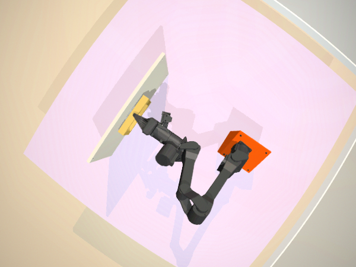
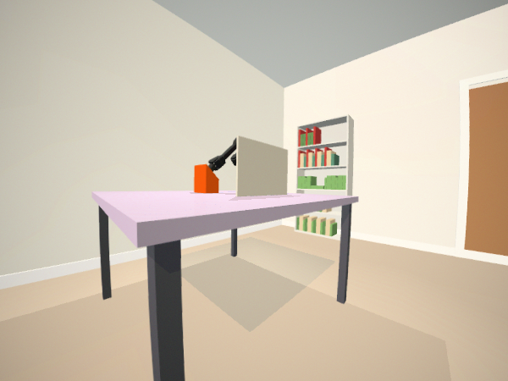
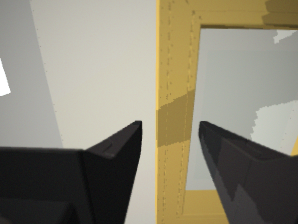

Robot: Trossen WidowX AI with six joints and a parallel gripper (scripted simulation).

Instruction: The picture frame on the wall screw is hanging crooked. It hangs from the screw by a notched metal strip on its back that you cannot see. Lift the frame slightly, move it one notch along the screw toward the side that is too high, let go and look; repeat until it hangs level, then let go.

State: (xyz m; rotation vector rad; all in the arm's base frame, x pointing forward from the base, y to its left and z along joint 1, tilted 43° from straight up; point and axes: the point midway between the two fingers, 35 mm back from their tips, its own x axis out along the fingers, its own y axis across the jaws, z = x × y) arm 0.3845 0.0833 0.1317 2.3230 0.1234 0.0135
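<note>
My gripper tip is now 60 mm above the picture frame, 10 mm to the right of it and 10 mm short of it. Round my gripper tip: wall panel: 70 mm below, 20 mm ahead.
</note>
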